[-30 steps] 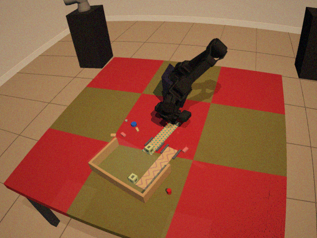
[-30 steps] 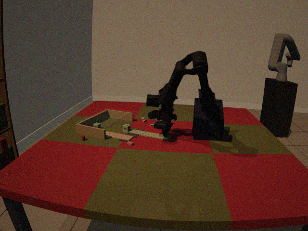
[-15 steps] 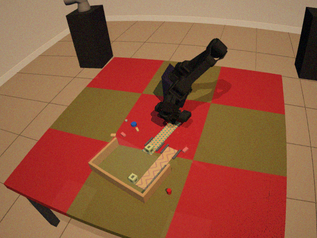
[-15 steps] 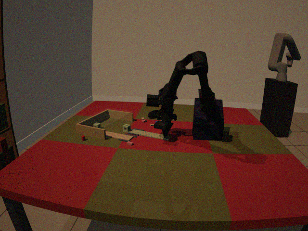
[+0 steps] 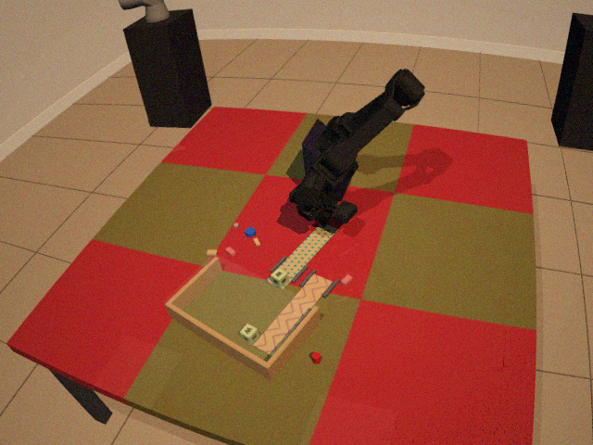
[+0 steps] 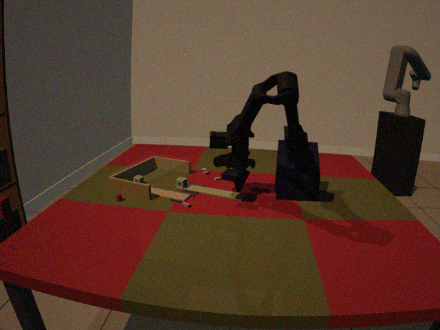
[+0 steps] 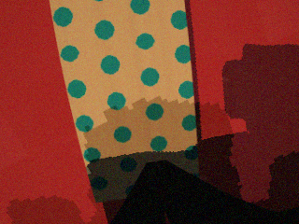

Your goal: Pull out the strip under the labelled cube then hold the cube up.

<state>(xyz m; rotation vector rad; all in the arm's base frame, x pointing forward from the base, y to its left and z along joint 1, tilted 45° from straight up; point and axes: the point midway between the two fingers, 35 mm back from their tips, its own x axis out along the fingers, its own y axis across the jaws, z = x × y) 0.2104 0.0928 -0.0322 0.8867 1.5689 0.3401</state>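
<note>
Now: the dotted strip 10 cm ahead of my gripper tip, 3 cm to the right of it and 2 cm below it. From my gripper tip the other things lie so: red cylinder 42 cm ahead, 9 cm to the left, 1 cm below; then blue cap 5 cm ahead, 20 cm to the right, 1 cm below.
</note>
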